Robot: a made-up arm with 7 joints.
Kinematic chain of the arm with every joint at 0, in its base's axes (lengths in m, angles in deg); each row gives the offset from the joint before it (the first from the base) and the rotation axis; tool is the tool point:
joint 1: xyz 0 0 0.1 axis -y
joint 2: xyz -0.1 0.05 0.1 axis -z
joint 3: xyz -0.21 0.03 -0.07 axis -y
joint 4: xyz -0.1 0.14 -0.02 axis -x
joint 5: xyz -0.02 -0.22 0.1 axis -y
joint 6: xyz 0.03 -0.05 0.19 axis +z
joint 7: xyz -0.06 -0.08 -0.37 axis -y
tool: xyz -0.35 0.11 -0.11
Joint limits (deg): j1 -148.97..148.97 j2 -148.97..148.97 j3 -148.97..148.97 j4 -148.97..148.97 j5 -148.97..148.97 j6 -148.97..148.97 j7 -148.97..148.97
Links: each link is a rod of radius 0.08 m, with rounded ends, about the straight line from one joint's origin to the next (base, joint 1, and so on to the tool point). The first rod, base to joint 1, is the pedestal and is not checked.
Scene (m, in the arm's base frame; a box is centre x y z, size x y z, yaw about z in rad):
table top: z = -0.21
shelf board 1: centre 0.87 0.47 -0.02 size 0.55 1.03 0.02 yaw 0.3
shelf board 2: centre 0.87 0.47 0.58 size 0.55 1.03 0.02 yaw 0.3
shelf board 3: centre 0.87 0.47 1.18 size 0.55 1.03 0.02 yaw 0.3
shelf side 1: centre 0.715 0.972 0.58 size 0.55 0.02 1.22 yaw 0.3
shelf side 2: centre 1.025 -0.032 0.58 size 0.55 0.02 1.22 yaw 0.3
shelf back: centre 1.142 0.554 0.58 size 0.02 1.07 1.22 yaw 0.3
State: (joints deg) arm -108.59 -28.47 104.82 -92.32 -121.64 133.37 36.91
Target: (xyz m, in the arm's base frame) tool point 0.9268 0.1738 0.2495
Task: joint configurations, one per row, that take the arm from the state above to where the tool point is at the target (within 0.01 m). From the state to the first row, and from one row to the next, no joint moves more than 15 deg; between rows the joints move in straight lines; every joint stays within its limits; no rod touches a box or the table.
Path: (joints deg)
1: -109.09 -21.70 90.46 -85.62 -124.68 133.76 49.36
2: -109.59 -14.92 76.10 -78.91 -127.71 134.15 61.81
3: -110.09 -8.15 61.75 -72.21 -130.75 134.54 74.26
4: -110.59 -1.37 47.39 -65.50 -133.79 134.93 86.71
5: -111.08 5.40 33.03 -58.80 -136.82 135.32 99.17
6: -111.58 12.18 18.67 -52.10 -139.86 135.71 111.62
7: -112.08 18.95 4.31 -45.39 -142.90 136.10 124.07
8: -112.58 25.73 -10.04 -38.69 -145.93 136.49 136.52
9: -113.08 32.50 -24.40 -31.99 -148.97 136.88 148.97
10: -120.26 30.65 -15.33 -27.33 -148.97 135.39 135.99
11: -127.44 28.81 -6.26 -22.68 -148.97 133.91 123.01
12: -134.61 26.96 2.82 -18.02 -148.97 132.43 110.02
13: -141.79 25.12 11.89 -13.37 -148.97 130.95 97.04
14: -148.97 23.27 20.97 -8.71 -148.97 129.47 84.06

